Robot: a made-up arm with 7 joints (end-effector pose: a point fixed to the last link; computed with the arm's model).
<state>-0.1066 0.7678 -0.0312 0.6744 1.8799 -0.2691 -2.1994</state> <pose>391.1 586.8 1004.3 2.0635 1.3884 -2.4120</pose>
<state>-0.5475 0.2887 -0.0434 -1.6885 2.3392 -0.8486 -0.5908</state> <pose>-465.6 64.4 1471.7 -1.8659 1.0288 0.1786</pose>
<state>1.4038 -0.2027 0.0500 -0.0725 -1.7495 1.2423 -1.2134</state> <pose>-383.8 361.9 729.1 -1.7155 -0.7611 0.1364</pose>
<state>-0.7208 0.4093 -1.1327 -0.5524 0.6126 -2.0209 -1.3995</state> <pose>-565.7 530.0 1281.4 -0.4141 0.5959 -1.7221</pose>
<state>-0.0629 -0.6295 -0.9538 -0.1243 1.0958 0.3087 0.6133</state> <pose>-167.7 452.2 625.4 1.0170 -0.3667 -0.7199</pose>
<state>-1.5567 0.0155 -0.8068 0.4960 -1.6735 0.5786 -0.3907</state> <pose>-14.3 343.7 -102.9 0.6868 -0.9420 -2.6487</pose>
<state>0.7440 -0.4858 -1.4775 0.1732 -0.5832 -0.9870 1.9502</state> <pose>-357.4 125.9 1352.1 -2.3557 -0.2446 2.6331</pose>
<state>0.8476 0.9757 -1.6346 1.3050 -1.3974 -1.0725 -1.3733</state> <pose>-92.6 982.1 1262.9 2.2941 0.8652 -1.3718</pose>
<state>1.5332 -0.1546 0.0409 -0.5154 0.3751 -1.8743 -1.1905</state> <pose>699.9 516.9 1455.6 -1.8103 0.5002 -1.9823</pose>
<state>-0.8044 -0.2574 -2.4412 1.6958 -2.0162 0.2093 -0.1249</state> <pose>-776.4 -8.4 866.7 -2.9160 0.4122 0.4084</pose>
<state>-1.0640 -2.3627 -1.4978 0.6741 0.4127 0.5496 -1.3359</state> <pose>188.3 -47.6 -44.7 -2.7120 -1.1339 -2.6437</pose>
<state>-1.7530 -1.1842 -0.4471 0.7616 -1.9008 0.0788 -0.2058</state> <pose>153.4 90.6 -5.4 1.6216 -0.6477 2.7666</pose>
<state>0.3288 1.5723 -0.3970 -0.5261 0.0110 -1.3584 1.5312</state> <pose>41.8 203.0 787.1 1.9863 0.4090 -0.5036</pose>
